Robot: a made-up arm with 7 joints. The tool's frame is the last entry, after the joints. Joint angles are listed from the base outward. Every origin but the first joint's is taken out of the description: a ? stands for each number. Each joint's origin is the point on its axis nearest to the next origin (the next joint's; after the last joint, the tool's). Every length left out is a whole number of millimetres.
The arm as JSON. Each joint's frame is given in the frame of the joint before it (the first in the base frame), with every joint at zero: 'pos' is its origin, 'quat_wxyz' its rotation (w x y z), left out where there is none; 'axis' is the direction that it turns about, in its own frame. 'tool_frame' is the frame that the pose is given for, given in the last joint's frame.
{
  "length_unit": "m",
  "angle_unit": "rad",
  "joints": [
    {
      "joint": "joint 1",
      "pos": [
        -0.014,
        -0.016,
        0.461
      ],
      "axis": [
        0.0,
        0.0,
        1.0
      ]
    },
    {
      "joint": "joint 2",
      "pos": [
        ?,
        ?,
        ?
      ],
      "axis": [
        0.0,
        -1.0,
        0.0
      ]
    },
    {
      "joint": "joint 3",
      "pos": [
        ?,
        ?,
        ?
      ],
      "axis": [
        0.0,
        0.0,
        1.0
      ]
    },
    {
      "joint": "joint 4",
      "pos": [
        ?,
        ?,
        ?
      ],
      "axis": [
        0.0,
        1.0,
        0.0
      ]
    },
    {
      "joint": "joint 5",
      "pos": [
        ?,
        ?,
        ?
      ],
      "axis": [
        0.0,
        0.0,
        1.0
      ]
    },
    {
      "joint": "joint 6",
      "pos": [
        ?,
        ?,
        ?
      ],
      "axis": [
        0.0,
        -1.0,
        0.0
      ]
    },
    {
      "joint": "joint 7",
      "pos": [
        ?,
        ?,
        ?
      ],
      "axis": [
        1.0,
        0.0,
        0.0
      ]
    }
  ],
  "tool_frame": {
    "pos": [
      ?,
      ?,
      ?
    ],
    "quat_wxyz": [
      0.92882,
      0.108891,
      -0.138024,
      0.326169
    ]
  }
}
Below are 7 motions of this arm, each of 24 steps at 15 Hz.
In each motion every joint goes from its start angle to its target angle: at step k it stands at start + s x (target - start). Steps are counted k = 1, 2, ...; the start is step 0. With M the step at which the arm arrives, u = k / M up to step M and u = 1 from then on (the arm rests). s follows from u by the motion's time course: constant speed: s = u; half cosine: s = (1 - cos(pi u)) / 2; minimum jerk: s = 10 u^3 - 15 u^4 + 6 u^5.
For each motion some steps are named. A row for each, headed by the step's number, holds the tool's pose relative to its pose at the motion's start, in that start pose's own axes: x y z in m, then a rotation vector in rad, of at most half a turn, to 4 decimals.
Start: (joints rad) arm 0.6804 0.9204 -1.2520 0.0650 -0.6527 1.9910 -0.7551
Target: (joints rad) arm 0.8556 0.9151 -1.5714 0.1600 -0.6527 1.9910 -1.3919
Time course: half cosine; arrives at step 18
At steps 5, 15, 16, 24:
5: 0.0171 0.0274 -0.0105 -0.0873 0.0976 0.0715
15: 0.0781 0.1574 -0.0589 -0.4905 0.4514 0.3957
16: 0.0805 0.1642 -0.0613 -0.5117 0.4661 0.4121
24: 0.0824 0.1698 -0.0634 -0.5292 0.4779 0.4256

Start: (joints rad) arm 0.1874 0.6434 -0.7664 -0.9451 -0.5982 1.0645 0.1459
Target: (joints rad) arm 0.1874 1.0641 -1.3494 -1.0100 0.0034 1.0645 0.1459
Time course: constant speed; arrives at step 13
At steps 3, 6, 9, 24:
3: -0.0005 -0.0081 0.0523 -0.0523 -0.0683 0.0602
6: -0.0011 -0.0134 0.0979 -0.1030 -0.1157 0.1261
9: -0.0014 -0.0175 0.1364 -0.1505 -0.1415 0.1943
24: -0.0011 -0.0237 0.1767 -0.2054 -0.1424 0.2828

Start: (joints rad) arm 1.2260 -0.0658 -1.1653 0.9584 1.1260 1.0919 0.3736
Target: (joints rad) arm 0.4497 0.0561 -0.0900 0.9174 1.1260 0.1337 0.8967
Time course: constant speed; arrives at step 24
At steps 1, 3, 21, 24:
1: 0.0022 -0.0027 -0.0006 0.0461 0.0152 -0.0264
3: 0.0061 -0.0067 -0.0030 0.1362 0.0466 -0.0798
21: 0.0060 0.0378 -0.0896 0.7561 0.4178 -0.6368
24: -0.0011 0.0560 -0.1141 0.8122 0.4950 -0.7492

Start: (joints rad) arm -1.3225 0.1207 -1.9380 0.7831 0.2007 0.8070 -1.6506
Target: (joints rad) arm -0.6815 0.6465 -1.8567 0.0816 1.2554 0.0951 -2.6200
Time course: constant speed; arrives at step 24
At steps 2, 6, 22, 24:
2: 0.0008 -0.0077 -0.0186 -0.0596 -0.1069 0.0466
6: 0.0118 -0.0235 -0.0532 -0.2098 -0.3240 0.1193
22: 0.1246 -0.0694 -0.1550 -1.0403 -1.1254 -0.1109
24: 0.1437 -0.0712 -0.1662 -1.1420 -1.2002 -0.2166

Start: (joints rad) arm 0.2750 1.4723 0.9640 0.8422 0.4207 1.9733 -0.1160
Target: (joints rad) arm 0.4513 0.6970 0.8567 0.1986 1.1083 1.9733 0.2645
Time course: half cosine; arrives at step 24
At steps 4, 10, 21, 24:
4: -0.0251 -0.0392 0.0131 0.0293 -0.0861 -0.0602
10: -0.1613 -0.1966 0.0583 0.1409 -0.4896 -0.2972
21: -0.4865 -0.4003 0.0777 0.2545 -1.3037 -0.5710
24: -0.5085 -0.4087 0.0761 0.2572 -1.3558 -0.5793

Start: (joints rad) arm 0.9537 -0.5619 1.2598 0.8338 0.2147 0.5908 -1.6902
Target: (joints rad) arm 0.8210 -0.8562 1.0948 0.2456 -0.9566 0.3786 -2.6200
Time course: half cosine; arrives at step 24
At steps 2, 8, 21, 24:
2: -0.0078 0.0017 -0.0023 -0.0072 0.0287 -0.0060
8: -0.1079 0.0351 -0.0349 -0.0597 0.4289 -0.0560
21: -0.3312 0.2249 -0.1254 0.2878 1.5011 0.2807
24: -0.3393 0.2375 -0.1288 0.3252 1.5397 0.3217

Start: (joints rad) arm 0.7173 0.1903 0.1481 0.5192 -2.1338 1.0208 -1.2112
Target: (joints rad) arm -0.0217 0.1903 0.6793 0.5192 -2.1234 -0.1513 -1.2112
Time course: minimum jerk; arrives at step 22
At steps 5, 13, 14, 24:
5: 0.0014 -0.0078 -0.0010 0.0395 0.0510 0.0685
13: 0.0118 -0.0426 -0.0119 0.3525 0.4249 0.5369
14: 0.0125 -0.0441 -0.0134 0.3971 0.4742 0.5947
24: 0.0129 -0.0443 -0.0175 0.5537 0.6396 0.7826

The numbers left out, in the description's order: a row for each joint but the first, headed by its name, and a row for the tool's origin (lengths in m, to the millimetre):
joint 2: 0.012 -0.062 0.0
joint 3: 0.013 0.0 0.579
joint 4: 0.005 0.063 0.0
joint 5: -0.048 0.0 0.401
joint 6: 0.011 -0.121 0.0
joint 7: 0.018 0.0 0.082
tool: 0.0 -0.029 0.025

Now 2 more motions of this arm.
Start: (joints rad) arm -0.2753 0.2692 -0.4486 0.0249 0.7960 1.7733 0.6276
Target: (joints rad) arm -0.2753 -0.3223 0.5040 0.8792 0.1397 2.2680 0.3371
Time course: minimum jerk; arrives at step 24
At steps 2, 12, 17, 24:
2: -0.0036 -0.0026 -0.0002 -0.0023 0.0002 -0.0051
12: -0.4028 -0.1568 -0.0597 -0.1151 0.1637 -0.4932
17: -0.6852 -0.1299 -0.1296 -0.0167 0.3607 -0.7733
24: -0.7920 -0.0862 -0.1632 0.0757 0.4333 -0.8665

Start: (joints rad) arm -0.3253 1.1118 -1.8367 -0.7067 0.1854 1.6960 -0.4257
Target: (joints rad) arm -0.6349 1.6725 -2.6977 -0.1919 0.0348 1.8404 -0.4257
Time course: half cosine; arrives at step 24
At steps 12, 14, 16, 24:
12: -0.0540 -0.1078 -0.0208 -0.3646 0.5296 0.2002
14: -0.0861 -0.1444 -0.0227 -0.4493 0.6802 0.2305
16: -0.1226 -0.1813 -0.0203 -0.5228 0.8248 0.2509
24: -0.2169 -0.2626 0.0024 -0.6539 1.1360 0.2697

